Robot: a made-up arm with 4 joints. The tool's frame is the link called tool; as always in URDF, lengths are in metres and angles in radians.
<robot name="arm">
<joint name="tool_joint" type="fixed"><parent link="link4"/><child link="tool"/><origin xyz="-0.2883 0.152 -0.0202" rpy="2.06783 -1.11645 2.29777"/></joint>
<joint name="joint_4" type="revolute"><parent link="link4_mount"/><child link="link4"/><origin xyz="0.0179 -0.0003 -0.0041" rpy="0 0 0"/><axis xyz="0 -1 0"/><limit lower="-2.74" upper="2.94" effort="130" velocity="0.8"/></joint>
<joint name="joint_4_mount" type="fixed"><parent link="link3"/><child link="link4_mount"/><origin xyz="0.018 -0.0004 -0.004" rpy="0 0 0"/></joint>
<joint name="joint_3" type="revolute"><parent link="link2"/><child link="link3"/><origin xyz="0.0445 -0.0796 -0.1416" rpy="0 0 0"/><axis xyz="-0.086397 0.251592 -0.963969"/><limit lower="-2.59" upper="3.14" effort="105" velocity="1"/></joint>
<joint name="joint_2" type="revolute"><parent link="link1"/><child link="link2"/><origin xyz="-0.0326 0.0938 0.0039" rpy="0 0 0"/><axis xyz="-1 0 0"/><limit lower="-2.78" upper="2.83" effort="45" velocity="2.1"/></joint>
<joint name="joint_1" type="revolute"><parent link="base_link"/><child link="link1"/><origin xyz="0.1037 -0.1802 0.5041" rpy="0 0 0"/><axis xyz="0 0 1"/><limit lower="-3.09" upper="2.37" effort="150" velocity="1.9"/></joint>
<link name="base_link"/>
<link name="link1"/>
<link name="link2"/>
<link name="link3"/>
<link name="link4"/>
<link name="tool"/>
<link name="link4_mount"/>
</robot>
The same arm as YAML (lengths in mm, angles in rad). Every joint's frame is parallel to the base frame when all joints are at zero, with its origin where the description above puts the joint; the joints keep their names.
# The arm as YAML. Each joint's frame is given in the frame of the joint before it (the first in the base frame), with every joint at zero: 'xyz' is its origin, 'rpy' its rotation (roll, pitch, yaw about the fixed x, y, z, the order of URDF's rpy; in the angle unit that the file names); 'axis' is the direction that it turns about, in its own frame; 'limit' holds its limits. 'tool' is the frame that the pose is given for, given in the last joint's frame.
units:
  length: mm
  angle: rad
joints:
  - name: joint_1
    type: revolute
    origin:
      xyz: [103.7, -180.2, 504.1]
      rpy: [0.0, 0.0, 0.0]
    axis: [0.0, 0.0, 1.0]
    limit:
      lower: -3.09
      upper: 2.37
  - name: joint_2
    type: revolute
    origin:
      xyz: [-32.6, 93.8, 3.9]
      rpy: [0.0, 0.0, 0.0]
    axis: [-1.0, 0.0, 0.0]
    limit:
      lower: -2.78
      upper: 2.83
  - name: joint_3
    type: revolute
    origin:
      xyz: [44.5, -79.6, -141.6]
      rpy: [0.0, 0.0, 0.0]
    axis: [-0.086397, 0.251592, -0.963969]
    limit:
      lower: -2.59
      upper: 3.14
  - name: joint_4
    type: revolute
    origin:
      xyz: [35.9, -0.7, -8.1]
      rpy: [0.0, 0.0, 0.0]
    axis: [0.0, -1.0, 0.0]
    limit:
      lower: -2.74
      upper: 2.94
tool:
  origin:
    xyz: [-288.3, 152.0, -20.2]
    rpy: [2.0678, -1.1164, 2.2978]

